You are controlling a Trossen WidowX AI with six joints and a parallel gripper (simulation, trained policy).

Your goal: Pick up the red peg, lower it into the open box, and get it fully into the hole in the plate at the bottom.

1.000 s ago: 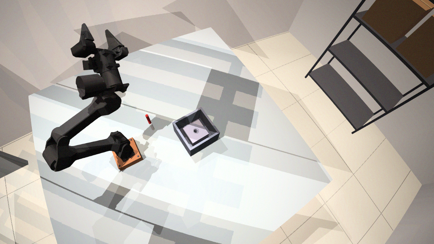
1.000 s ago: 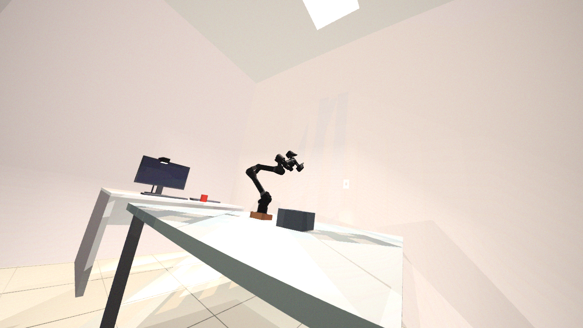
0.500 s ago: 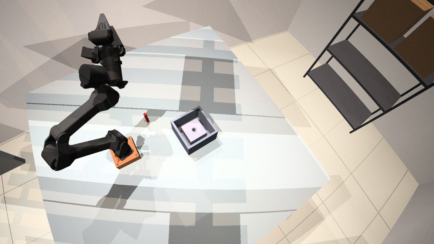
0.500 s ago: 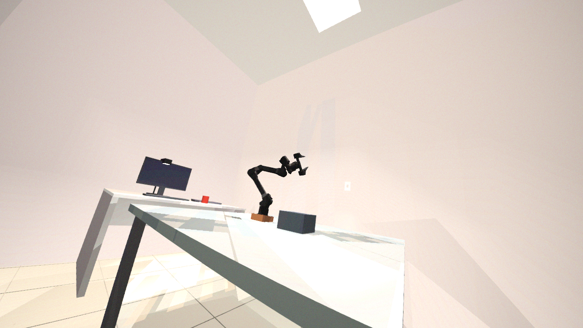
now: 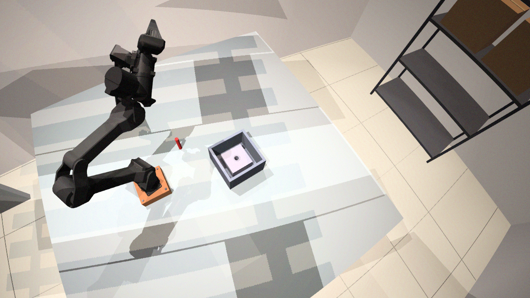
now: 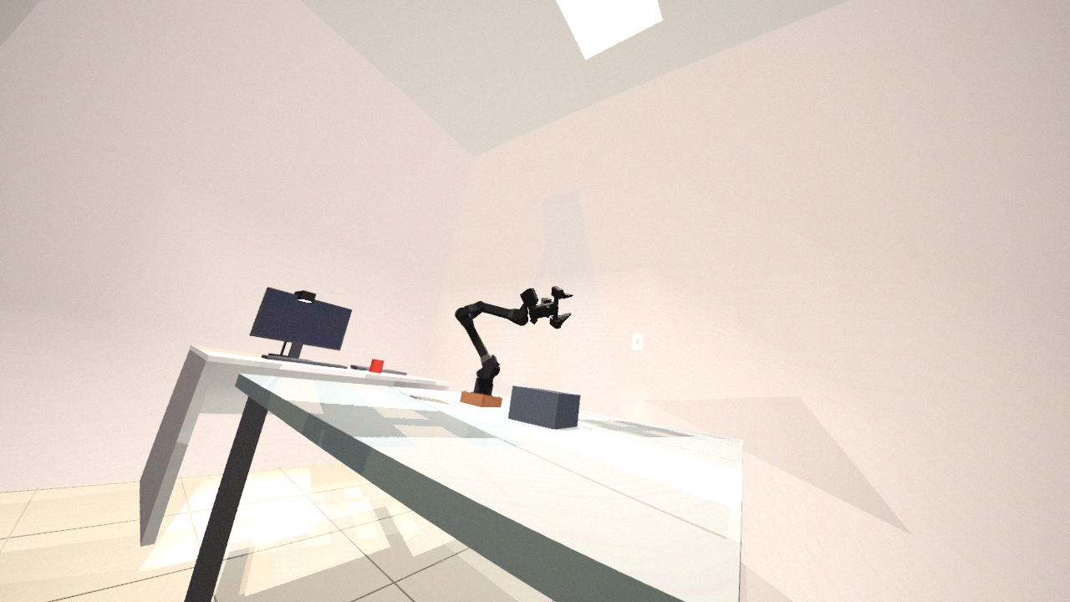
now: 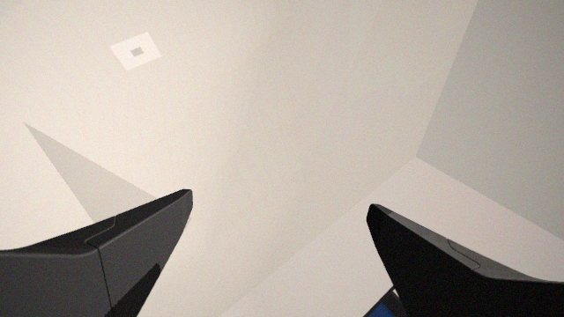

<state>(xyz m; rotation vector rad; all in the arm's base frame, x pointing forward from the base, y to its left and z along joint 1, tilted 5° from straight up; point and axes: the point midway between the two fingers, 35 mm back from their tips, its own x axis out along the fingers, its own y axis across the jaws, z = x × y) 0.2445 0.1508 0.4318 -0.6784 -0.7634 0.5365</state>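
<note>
The red peg lies 44 cm below my gripper tip, 13 cm to the right of it and 8 cm behind it. The rest, counted from my gripper tip: dark box 45 cm below, 33 cm to the right, 6 cm ahead; then pale plate 43 cm below, 33 cm to the right, 6 cm ahead.
</note>
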